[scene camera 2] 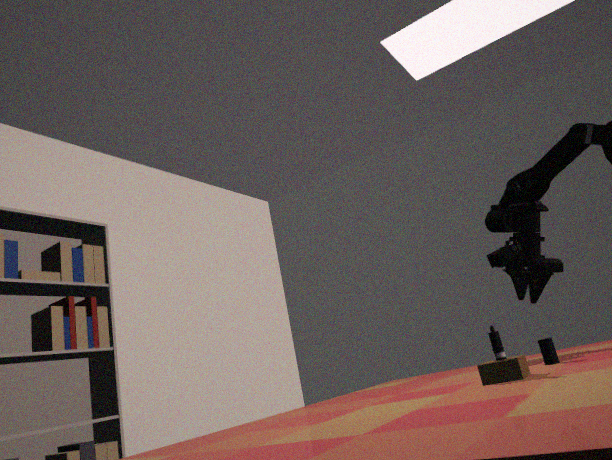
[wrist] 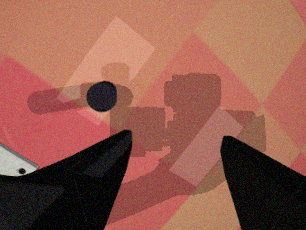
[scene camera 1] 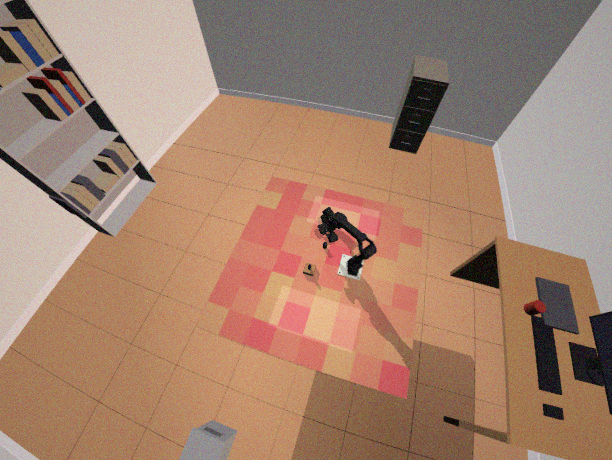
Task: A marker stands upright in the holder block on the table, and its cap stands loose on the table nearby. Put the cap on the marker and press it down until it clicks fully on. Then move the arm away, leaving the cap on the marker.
Labels:
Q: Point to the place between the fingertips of the gripper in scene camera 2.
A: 527, 301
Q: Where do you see a tan holder block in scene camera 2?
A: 515, 369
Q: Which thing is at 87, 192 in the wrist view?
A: The gripper.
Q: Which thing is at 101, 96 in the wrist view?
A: A marker cap.

